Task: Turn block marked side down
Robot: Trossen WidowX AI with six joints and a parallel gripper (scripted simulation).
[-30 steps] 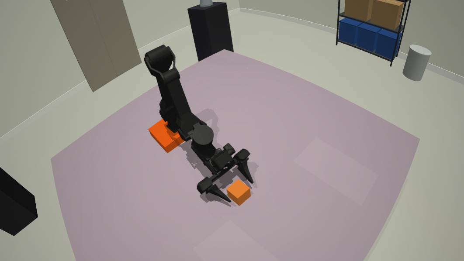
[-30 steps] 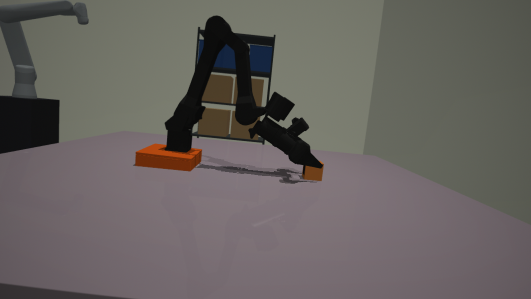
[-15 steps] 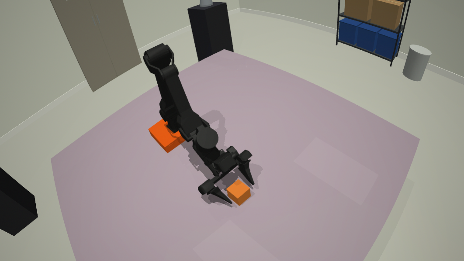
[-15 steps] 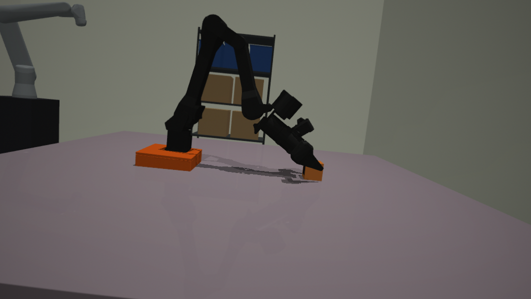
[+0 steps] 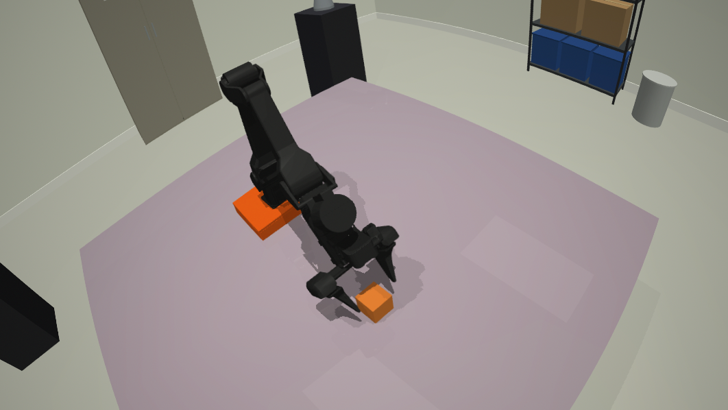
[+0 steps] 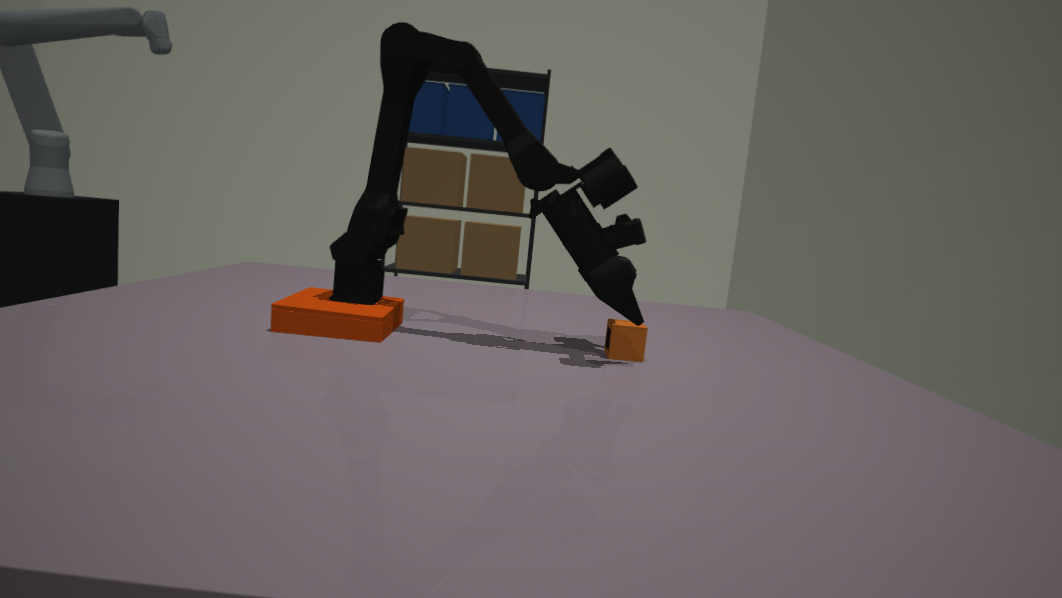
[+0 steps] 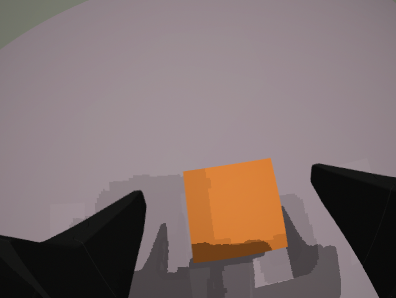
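Now: gripper tip 2 cm past the orange block and 3 cm above it.
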